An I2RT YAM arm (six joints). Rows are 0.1 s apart.
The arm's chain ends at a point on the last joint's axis. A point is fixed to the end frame.
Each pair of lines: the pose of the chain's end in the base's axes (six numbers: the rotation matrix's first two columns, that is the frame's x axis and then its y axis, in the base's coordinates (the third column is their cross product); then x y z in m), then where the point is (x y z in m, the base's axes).
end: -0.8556 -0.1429 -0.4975 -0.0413 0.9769 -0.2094 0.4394 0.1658 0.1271
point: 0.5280 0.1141 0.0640
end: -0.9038 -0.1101 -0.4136 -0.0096 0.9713 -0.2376 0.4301 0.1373 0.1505
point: 0.5097 0.0790 0.0815
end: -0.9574 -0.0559 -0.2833 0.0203 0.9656 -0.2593 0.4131 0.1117 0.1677
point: 0.4785 0.0470 0.0900
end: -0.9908 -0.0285 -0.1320 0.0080 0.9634 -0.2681 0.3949 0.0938 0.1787
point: 0.4457 0.0268 0.0925
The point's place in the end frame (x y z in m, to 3 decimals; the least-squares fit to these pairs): -0.037 -0.041 0.107
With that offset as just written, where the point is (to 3 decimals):
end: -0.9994 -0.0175 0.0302 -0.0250 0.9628 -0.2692 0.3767 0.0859 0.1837
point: 0.412 0.018 0.091
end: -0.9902 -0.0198 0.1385 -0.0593 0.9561 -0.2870 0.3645 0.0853 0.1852
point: 0.390 0.016 0.090
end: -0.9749 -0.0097 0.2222 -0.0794 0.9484 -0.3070 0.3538 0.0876 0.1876
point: 0.371 0.015 0.093
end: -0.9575 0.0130 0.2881 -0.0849 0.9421 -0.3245 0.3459 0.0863 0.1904
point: 0.355 0.011 0.097
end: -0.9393 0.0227 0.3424 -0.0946 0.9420 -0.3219 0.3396 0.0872 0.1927
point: 0.343 0.012 0.099
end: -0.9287 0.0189 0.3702 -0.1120 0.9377 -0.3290 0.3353 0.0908 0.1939
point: 0.336 0.015 0.101
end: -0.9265 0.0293 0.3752 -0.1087 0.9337 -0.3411 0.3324 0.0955 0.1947
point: 0.333 0.018 0.103
